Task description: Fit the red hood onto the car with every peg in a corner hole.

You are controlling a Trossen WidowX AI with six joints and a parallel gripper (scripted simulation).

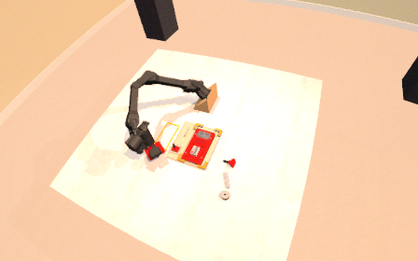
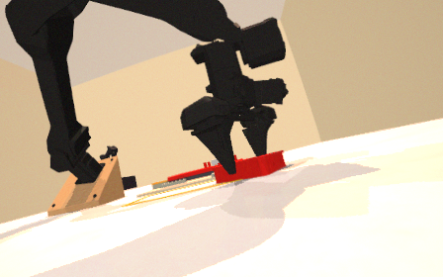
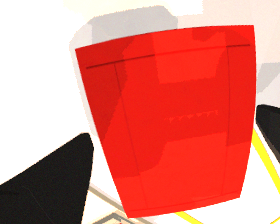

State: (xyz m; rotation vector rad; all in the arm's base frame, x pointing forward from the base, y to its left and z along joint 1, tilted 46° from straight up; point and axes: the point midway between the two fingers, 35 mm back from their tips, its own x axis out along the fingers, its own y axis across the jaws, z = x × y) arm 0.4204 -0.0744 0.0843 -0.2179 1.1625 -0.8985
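The red hood is right at my gripper tip. Round my gripper tip: white bar (430 mm to the left, 10 mm behind).
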